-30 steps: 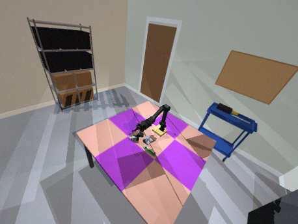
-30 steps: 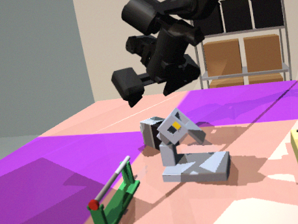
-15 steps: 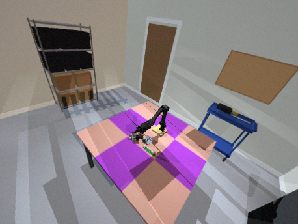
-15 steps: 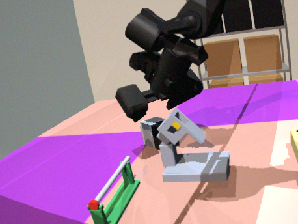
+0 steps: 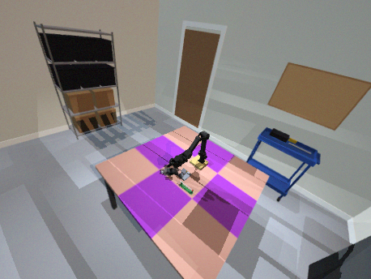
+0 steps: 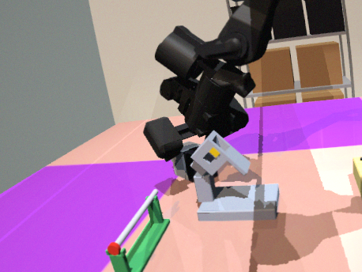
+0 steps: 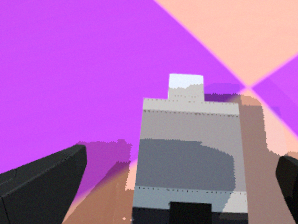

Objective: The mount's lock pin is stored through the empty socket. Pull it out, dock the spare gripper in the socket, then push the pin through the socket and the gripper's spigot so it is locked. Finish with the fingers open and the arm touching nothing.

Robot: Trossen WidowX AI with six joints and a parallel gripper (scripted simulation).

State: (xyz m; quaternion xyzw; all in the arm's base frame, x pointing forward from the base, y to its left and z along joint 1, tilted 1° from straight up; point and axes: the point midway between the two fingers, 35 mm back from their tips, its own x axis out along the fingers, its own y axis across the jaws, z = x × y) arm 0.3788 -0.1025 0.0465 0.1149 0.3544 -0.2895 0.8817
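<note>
Now: the spare gripper 2 cm below my gripper tip. From my gripper tip the other things lie so: green cradle 24 cm to the left, 2 cm below, 2 cm behind; mount 13 cm to the left, 10 cm behind, 1 cm above.
</note>
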